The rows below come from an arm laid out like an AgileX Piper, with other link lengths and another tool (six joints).
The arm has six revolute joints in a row. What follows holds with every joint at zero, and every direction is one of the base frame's. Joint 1 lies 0.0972 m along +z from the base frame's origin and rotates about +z. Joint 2 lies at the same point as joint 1 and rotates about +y. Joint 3 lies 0.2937 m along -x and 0.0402 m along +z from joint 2 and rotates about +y. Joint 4 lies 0.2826 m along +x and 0.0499 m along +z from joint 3 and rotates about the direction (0.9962, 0, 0.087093). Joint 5 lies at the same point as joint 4 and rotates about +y. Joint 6 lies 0.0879 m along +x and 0.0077 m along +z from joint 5 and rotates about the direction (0.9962, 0, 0.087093). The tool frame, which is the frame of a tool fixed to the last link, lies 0.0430 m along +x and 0.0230 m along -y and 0.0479 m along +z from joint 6; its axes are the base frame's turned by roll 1.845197, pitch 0.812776 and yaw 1.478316 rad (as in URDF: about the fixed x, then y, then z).
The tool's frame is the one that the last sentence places.
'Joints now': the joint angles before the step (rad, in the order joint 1, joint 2, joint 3, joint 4, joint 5, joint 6). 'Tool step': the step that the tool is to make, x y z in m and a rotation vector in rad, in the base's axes. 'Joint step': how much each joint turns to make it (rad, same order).
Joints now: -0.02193 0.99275 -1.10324 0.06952 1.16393 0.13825
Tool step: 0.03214 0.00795 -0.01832 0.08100 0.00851 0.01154
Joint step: 0.00002 0.09589 -0.00003 0.08600 -0.08504 -0.00992
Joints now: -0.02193 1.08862 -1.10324 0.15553 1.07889 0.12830
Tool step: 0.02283 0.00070 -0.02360 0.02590 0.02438 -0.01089
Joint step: -0.00001 0.07575 0.02073 0.02470 -0.07257 0.00011
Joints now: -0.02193 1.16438 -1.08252 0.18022 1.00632 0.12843
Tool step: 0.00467 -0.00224 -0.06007 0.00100 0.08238 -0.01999
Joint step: 0.00002 0.04647 0.14534 0.00100 -0.11124 0.00001
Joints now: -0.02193 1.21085 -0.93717 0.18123 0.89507 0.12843
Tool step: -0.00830 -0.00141 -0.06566 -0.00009 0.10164 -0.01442
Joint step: 0.00002 0.05264 0.15874 0.00726 -0.11056 -0.00795
